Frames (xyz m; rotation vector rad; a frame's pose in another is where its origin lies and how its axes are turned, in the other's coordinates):
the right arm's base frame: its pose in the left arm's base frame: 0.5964 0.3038 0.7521 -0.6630 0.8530 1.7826
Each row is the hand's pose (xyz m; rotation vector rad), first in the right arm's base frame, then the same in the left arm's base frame.
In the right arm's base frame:
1: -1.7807 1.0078 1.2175 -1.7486 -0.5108 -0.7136
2: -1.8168 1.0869 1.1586 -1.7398 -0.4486 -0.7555
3: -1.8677 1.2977 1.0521 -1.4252 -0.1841 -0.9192
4: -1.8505 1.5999 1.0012 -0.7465 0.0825 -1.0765
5: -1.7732 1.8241 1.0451 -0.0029 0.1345 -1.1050
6: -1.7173 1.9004 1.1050 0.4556 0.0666 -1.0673
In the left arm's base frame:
1: 0.1964 0.0524 3.0857 -1.2122 -1.3865 1.4859
2: 0.1373 -0.0337 3.0973 -1.2726 -1.3534 1.4429
3: -0.0380 -0.1977 3.1239 -1.4139 -0.9356 1.2786
4: -0.3251 -0.3019 3.1542 -1.3525 -0.2136 1.0064
5: -0.5641 -0.2785 3.1766 -1.0031 0.4026 0.7432
6: -0.6578 -0.2183 3.1885 -0.6811 0.7007 0.5880

